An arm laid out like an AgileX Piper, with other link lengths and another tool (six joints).
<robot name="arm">
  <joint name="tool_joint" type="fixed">
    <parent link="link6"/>
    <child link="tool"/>
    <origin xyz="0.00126 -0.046 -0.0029" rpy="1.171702 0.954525 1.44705"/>
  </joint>
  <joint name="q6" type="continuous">
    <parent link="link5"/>
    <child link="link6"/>
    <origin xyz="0.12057 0 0.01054"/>
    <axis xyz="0.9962 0 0.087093"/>
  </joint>
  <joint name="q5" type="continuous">
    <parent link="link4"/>
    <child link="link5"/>
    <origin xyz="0 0 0"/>
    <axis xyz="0 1 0"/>
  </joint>
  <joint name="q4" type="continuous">
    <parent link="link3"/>
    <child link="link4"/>
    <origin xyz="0.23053 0 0.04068"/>
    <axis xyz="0.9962 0 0.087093"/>
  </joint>
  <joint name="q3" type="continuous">
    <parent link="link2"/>
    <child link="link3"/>
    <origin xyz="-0.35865 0 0.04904"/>
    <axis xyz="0 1 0"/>
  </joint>
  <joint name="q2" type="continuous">
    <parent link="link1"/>
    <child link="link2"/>
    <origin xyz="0 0 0"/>
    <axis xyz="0 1 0"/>
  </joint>
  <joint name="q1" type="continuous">
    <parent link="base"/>
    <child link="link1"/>
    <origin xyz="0 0 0.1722"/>
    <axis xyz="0 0 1"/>
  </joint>
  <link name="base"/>
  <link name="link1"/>
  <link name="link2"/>
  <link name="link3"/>
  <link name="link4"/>
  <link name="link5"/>
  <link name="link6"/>
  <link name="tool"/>
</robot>
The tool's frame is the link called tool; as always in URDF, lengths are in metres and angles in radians. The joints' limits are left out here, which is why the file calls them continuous.
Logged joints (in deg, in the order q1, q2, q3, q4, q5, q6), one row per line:
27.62, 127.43, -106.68, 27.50, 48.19, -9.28
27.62, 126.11, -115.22, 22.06, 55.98, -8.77
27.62, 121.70, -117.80, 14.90, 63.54, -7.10
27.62, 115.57, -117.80, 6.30, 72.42, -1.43
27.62, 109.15, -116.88, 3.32, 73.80, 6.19
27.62, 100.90, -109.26, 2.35, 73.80, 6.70
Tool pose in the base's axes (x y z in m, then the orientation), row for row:
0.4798, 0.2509, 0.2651, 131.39, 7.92, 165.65
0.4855, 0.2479, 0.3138, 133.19, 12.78, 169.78
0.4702, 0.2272, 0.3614, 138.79, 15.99, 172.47
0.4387, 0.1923, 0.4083, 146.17, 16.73, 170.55
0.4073, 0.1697, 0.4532, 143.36, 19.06, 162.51
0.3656, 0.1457, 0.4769, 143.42, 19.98, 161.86
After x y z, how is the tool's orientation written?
As angles about the fixed x, y, z axes (roll, pitch, yaw), in degrees.
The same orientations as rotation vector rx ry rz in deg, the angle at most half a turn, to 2 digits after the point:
14.34, 152.17, 67.13
6.17, 151.29, 63.69
1.98, 152.54, 55.75
5.85, 154.78, 45.02
14.54, 149.27, 45.18
14.91, 148.36, 44.45

